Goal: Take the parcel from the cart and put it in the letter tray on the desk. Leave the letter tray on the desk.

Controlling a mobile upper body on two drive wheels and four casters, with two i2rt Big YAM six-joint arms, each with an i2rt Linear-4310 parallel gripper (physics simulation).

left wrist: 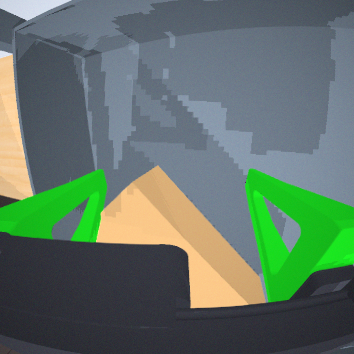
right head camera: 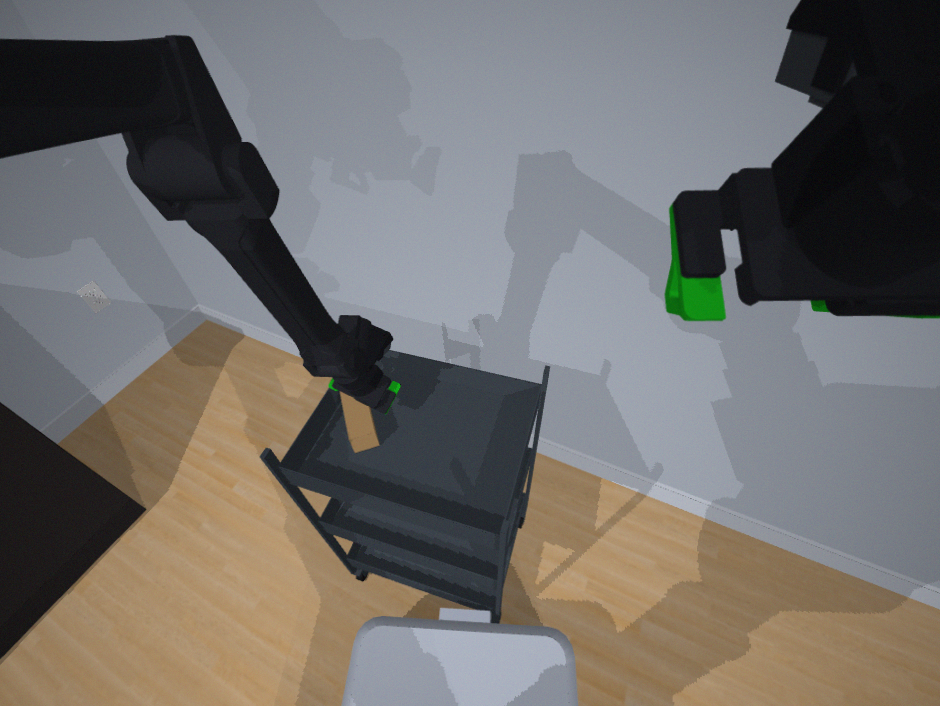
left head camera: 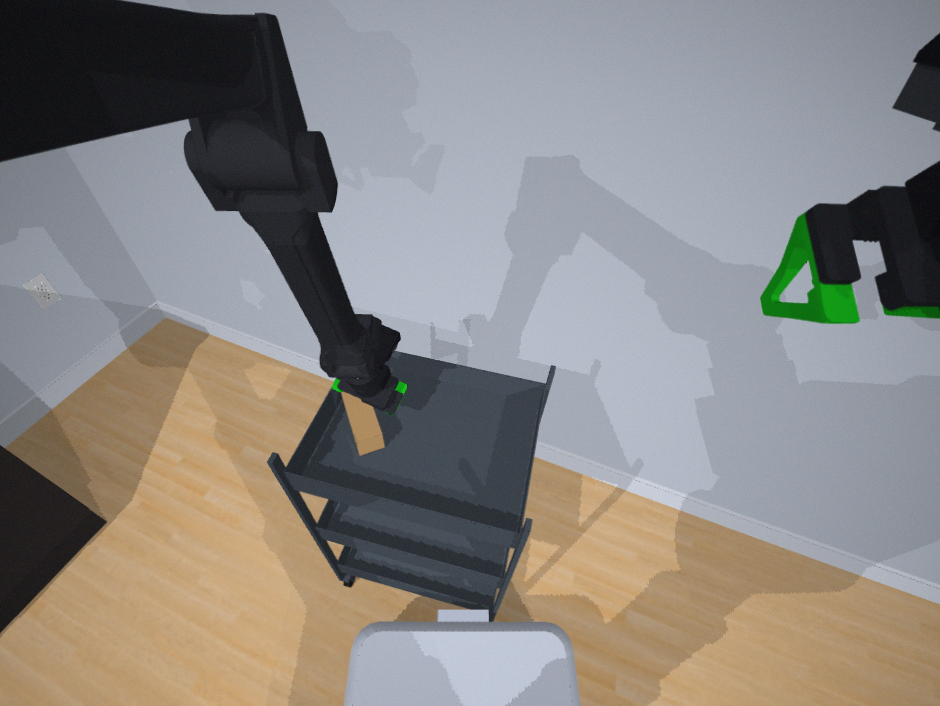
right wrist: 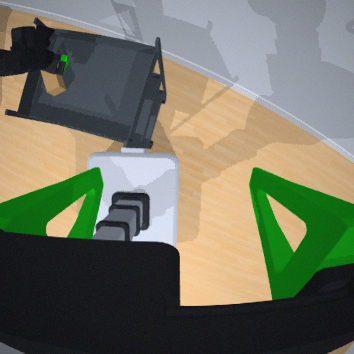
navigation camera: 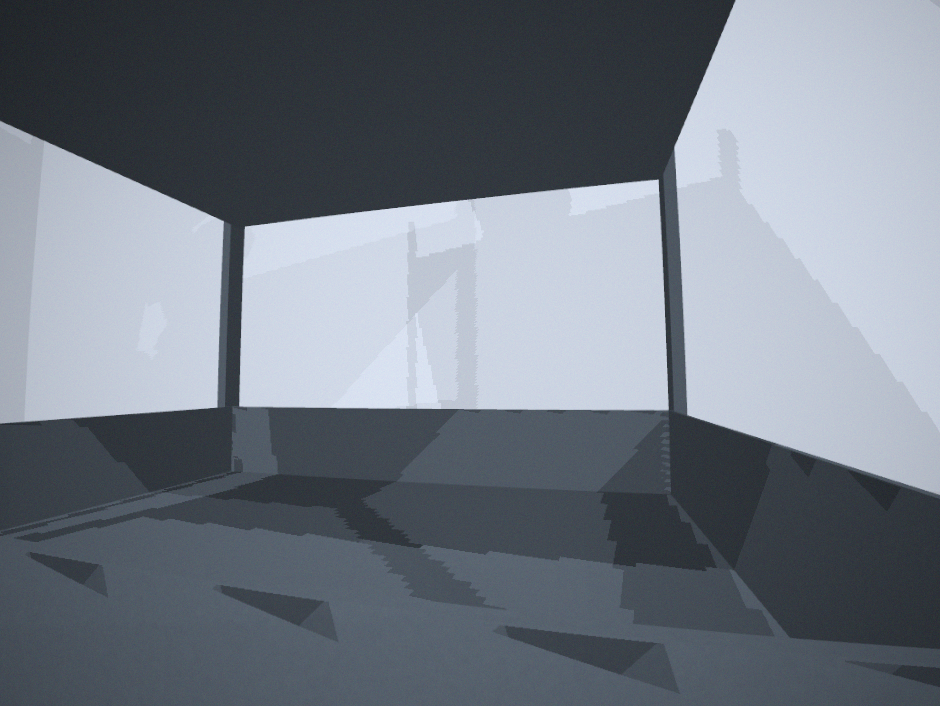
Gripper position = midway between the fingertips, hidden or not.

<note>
In view: my left gripper (left head camera: 374, 394), my right gripper (right head camera: 740, 302), a tan parcel (left head camera: 365, 427) and a dark grey cart (right head camera: 437, 506).
The tan parcel shows as well in the left wrist view (left wrist: 151, 209) and in the right head camera view (right head camera: 362, 434). My left gripper shows as well in the left wrist view (left wrist: 175, 177) and in the right head camera view (right head camera: 372, 393). My right gripper also shows in the left head camera view (left head camera: 824, 306) and in the right wrist view (right wrist: 175, 175). The navigation camera view misses the tan parcel: it is out of frame.
</note>
